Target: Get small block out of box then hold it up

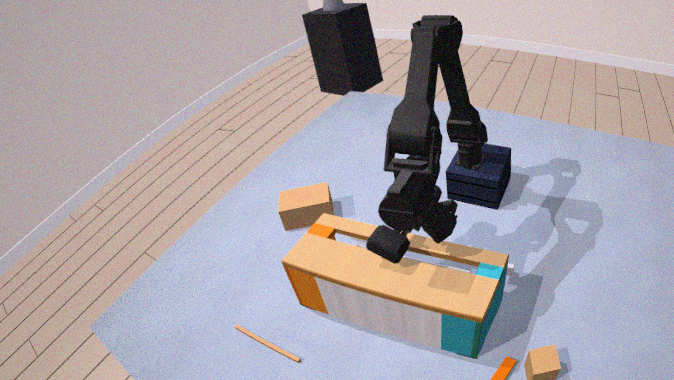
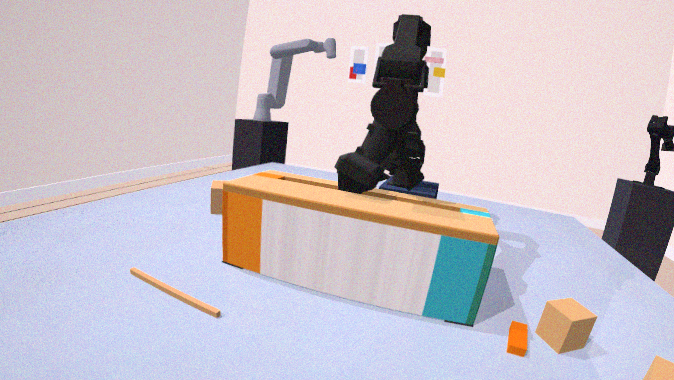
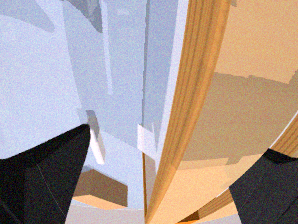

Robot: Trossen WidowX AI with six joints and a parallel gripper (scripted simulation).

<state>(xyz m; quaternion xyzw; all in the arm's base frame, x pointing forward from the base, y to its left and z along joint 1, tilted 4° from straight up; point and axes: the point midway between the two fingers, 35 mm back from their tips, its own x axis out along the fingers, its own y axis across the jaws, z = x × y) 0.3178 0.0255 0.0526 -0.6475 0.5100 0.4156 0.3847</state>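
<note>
The long box lies 3 cm ahead of my gripper tip, 4 cm to the left of it and 2 cm below it. The rest, counted from my gripper tip: thin wooden stick (29 cm ahead, 10 cm to the right, 8 cm below).
</note>
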